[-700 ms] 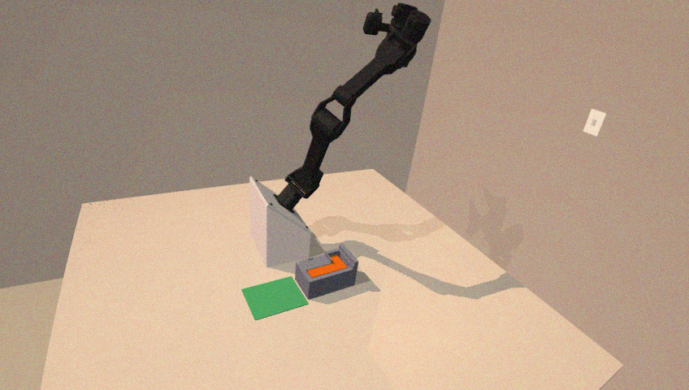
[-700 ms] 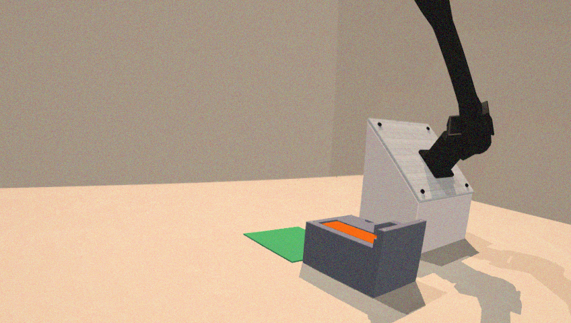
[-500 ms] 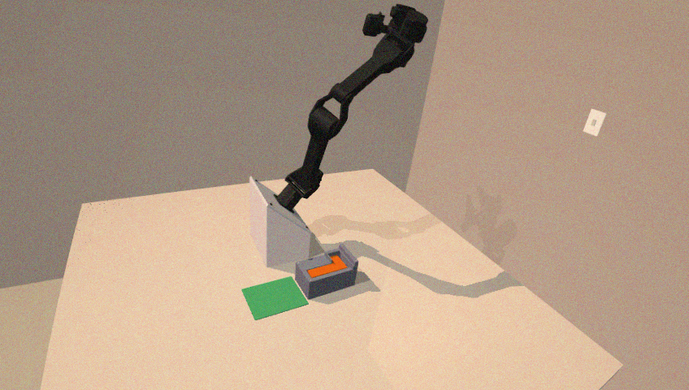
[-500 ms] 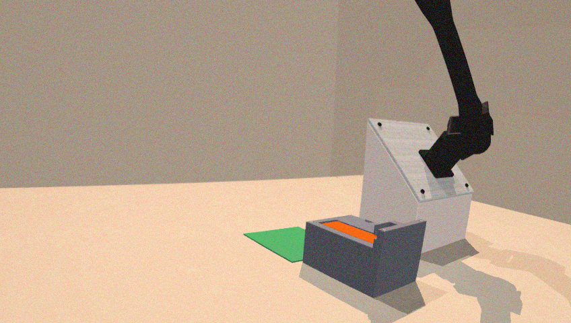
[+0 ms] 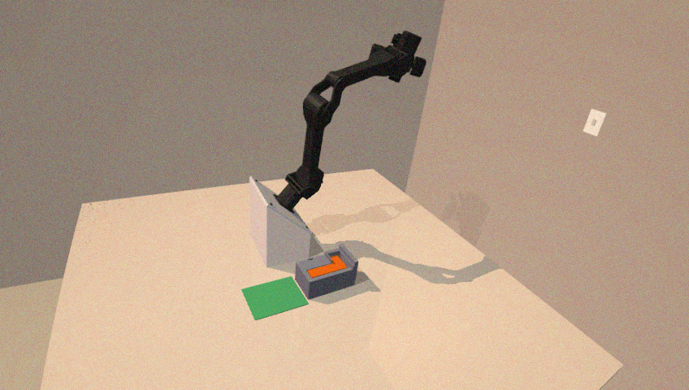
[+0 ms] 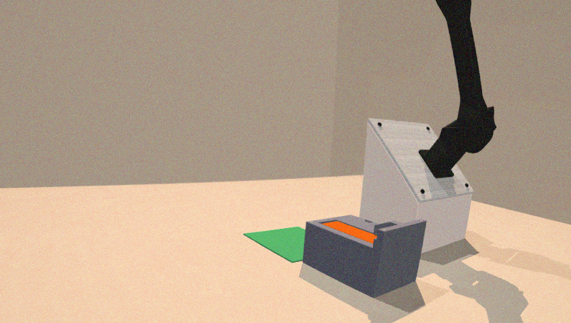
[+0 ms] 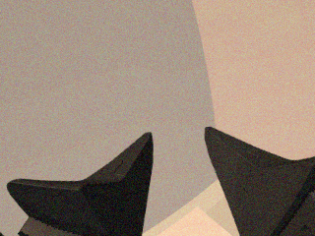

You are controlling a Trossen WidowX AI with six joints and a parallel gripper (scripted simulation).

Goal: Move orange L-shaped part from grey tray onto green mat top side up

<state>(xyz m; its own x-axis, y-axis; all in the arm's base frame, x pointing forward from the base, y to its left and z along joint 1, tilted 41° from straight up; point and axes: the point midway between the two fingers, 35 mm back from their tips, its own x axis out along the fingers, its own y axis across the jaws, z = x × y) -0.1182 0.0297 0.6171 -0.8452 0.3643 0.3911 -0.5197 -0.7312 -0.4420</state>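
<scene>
My gripper tip is 37 cm short of the orange L-shaped part, 38 cm to the left of it and 55 cm above it. The rest, counted from my gripper tip: green mat (38 cm ahead, 55 cm to the right, 61 cm below).
</scene>
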